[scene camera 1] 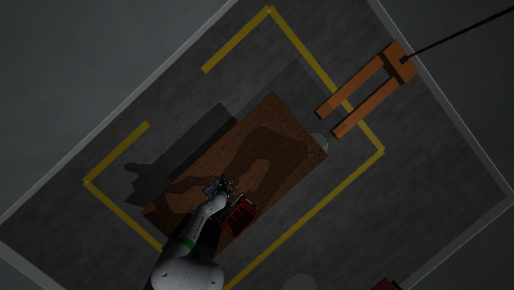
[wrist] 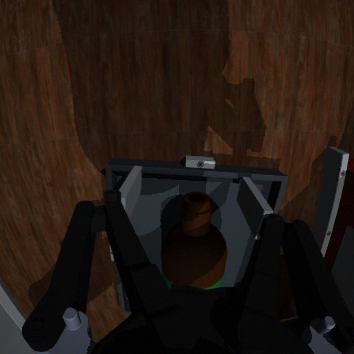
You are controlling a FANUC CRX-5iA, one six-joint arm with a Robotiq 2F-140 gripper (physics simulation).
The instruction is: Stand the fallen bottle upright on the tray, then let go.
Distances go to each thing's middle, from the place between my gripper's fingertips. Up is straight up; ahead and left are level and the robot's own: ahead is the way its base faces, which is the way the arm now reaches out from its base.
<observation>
I see my gripper 80 mm past the brown bottle (wrist: 193,251), 10 mm to the left of it and 20 mm below it.
</observation>
